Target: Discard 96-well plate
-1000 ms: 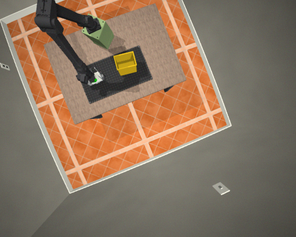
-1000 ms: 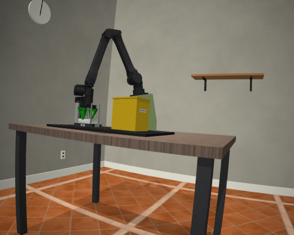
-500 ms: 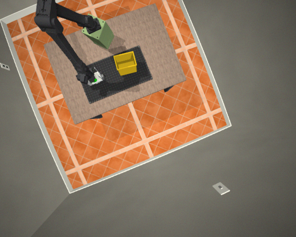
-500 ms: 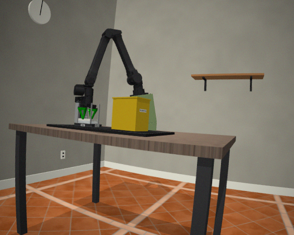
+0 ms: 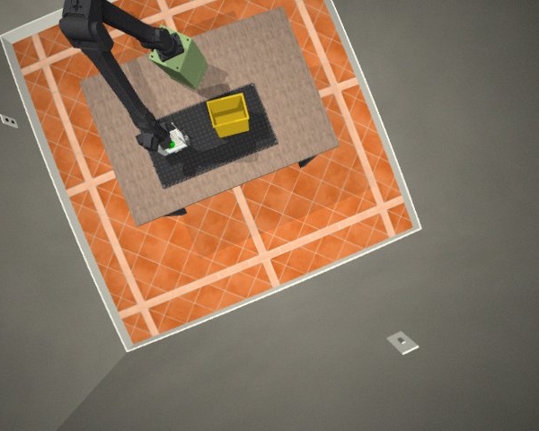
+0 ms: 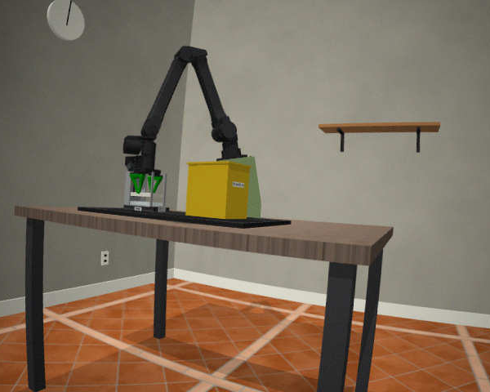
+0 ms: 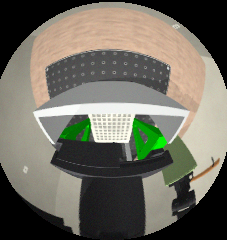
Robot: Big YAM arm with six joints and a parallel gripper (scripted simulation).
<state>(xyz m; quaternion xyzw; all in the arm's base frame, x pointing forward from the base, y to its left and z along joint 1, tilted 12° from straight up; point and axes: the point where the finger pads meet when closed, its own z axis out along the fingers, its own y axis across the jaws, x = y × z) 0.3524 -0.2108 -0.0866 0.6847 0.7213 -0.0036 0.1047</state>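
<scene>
My gripper is now 10 mm short of the yellow plastics bin W1, 340 mm to the right of it and 20 mm below it.
</scene>
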